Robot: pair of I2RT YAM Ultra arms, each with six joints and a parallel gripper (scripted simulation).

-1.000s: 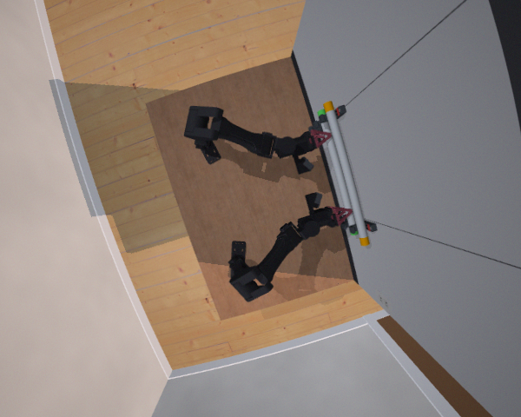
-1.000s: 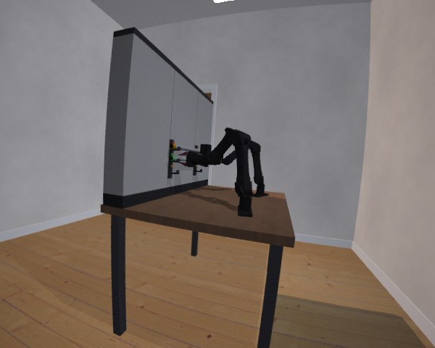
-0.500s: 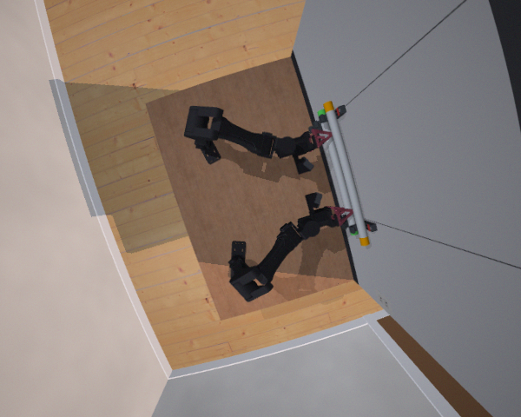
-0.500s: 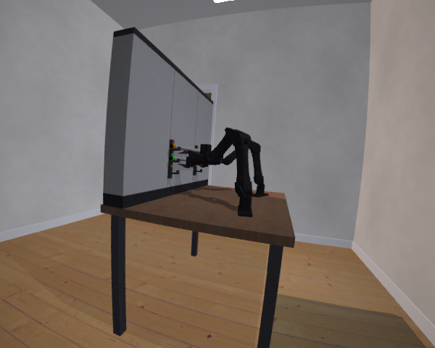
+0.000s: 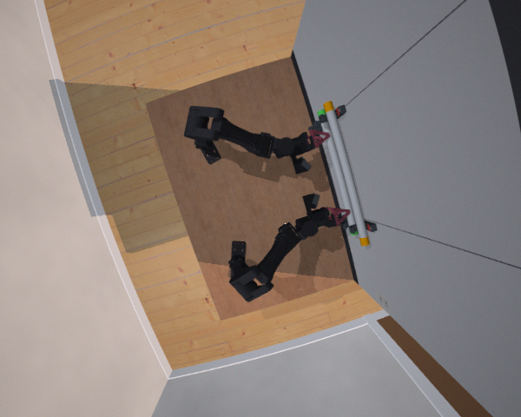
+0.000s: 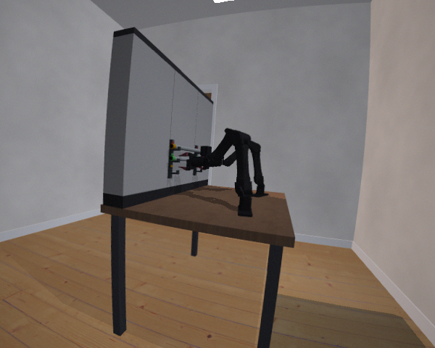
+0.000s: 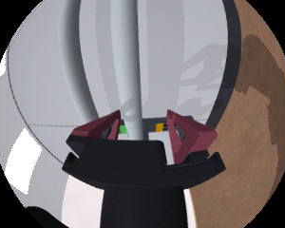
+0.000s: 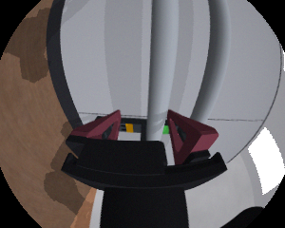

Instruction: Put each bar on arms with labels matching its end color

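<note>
The metal bar lies 140 mm to the left of my right hand, 90 mm above it and 10 mm ahead of it. The rest, counted from my right hand: green-ended bar (150 mm to the left, 20 mm above, 10 mm ahead); then grey wall panel (190 mm above, 170 mm to the left, 100 mm ahead).
Right now my left hand is 2 cm short of the metal bar, 16 cm to the left of it and 9 cm below it. Round my left hand: green-ended bar: 2 cm ahead, 15 cm to the right, 2 cm above; then grey wall panel: 12 cm ahead, 13 cm to the right, 19 cm above.
</note>
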